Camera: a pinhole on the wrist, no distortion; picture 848 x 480 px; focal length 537.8 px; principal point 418.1 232.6 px. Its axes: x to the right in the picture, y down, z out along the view. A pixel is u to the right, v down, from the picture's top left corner.
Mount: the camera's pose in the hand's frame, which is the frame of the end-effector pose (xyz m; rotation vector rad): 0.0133 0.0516 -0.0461 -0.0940 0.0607 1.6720
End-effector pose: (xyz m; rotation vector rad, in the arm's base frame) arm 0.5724 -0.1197 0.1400 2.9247 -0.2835 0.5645
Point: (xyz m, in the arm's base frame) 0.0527 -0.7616 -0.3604
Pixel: outside the picture
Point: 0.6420 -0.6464 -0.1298
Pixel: outside the picture
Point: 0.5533 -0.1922 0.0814
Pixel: 468 422
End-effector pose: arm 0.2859 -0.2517 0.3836 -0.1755 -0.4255 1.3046
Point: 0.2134 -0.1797 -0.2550
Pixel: behind the camera
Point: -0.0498 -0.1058 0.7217
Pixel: 535 62
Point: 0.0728 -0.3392 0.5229
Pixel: 516 427
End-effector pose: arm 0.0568 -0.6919 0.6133 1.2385 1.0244 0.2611
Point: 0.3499 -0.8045 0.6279
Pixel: 389 115
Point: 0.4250 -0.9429 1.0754
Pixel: 790 398
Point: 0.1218 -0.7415 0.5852
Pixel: 46 240
